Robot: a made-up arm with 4 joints.
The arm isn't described. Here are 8 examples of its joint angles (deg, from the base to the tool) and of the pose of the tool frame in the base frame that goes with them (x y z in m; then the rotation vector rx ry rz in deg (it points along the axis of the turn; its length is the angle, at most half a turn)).
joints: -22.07 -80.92 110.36 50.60
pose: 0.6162 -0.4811 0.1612 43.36 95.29 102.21
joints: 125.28 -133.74 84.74 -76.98
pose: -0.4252 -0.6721 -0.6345 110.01 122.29 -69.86
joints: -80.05 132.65 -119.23 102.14
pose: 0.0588 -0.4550 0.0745 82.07 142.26 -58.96
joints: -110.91 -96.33 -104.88 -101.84
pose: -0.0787 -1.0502 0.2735 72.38 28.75 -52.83
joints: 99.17 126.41 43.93 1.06
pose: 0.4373 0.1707 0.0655 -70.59 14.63 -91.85
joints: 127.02 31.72 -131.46 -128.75
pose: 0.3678 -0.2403 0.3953 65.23 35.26 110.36
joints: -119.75 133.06 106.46 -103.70
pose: -0.2505 0.1995 0.4469 -48.77 -6.27 62.01
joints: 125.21 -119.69 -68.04 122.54
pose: -0.0965 -0.2765 -0.0843 -43.03 100.20 117.73
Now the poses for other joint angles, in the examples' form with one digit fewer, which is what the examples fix.
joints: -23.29 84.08 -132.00 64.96
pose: 0.346 -0.408 -0.063 -51.4 117.5 -115.5
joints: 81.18 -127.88 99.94 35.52
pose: 0.039 -0.091 -0.591 -76.1 -85.7 -57.3
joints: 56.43 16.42 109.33 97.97
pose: 0.054 -0.642 -0.070 122.9 83.5 32.8
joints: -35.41 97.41 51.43 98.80
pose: -0.158 -0.455 0.079 94.6 4.5 0.1
